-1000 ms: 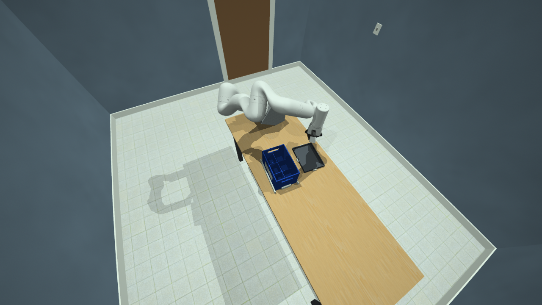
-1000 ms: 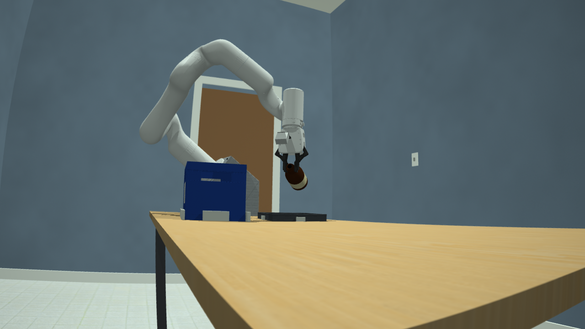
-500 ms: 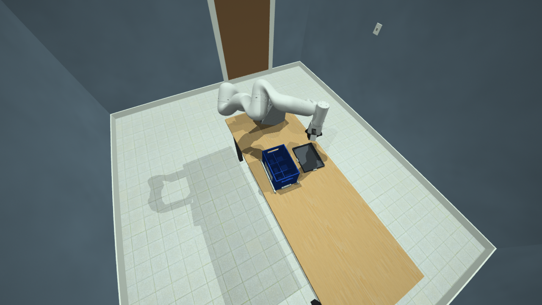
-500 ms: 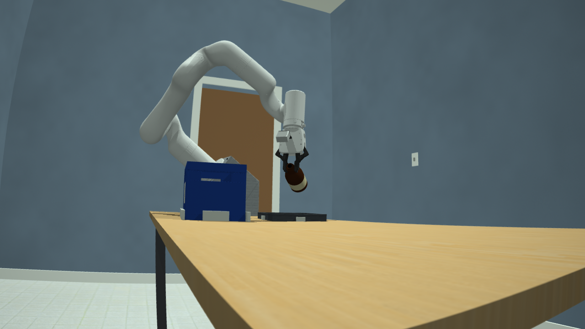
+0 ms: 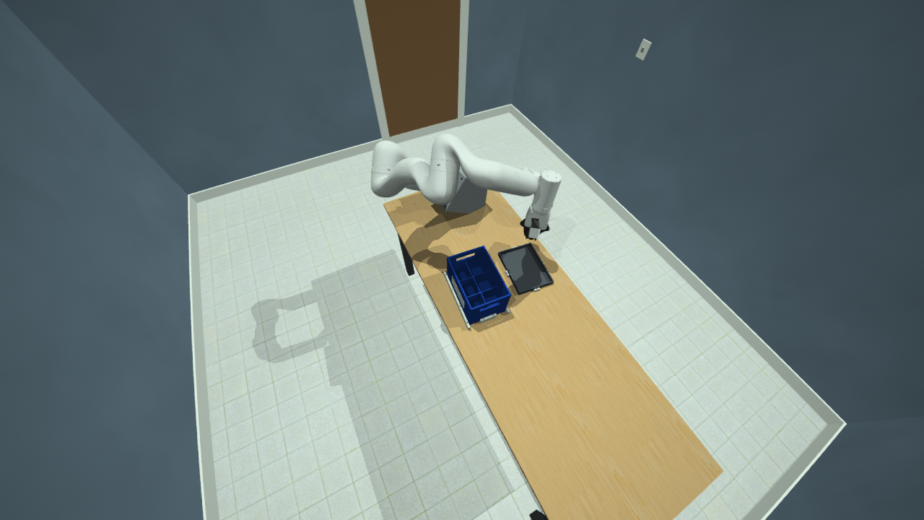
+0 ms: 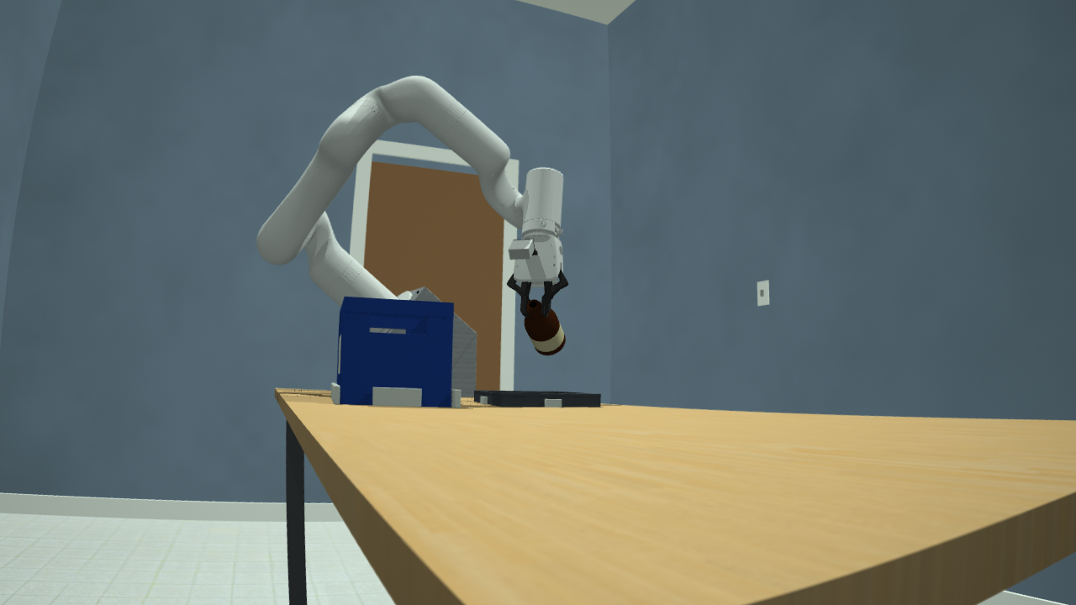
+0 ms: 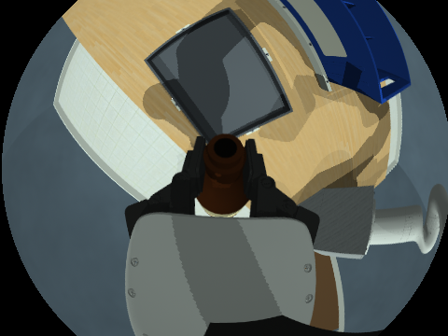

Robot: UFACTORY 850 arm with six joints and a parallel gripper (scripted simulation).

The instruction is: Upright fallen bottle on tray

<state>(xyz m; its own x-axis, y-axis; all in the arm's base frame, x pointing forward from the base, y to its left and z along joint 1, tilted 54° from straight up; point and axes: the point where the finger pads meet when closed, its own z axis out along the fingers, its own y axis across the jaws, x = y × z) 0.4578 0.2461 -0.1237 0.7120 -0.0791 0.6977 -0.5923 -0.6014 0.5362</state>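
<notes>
Right now the bottle is 4 cm behind my hand, 3 cm to the left of it and 3 cm below it. The rest, counted from my hand: dark tray 6 cm ahead, 2 cm to the right, 19 cm below; blue crate 8 cm ahead, 32 cm to the right, 12 cm below.
</notes>
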